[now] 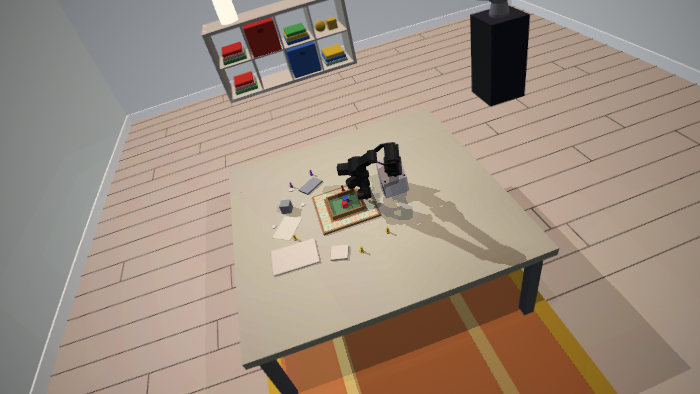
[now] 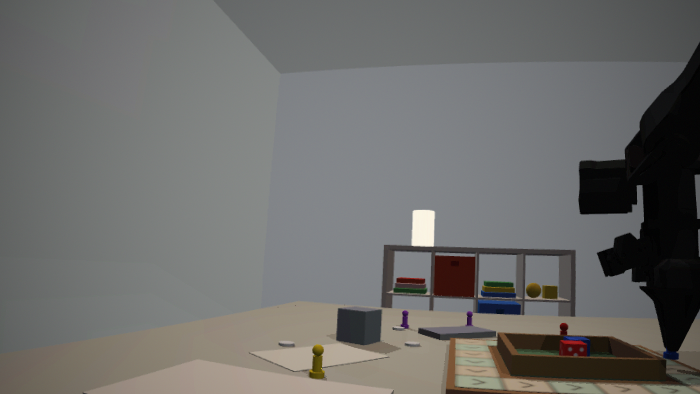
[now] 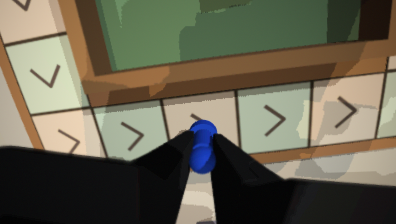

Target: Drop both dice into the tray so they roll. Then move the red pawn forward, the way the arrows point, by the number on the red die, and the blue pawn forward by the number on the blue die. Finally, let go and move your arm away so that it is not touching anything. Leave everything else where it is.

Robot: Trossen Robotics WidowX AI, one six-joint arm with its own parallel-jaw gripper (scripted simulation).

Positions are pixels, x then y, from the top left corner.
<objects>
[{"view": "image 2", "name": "my gripper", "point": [671,350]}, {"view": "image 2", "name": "grey slab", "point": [442,333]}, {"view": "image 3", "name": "my gripper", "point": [202,140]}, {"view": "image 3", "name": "blue pawn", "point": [202,160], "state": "held by my gripper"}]
</objects>
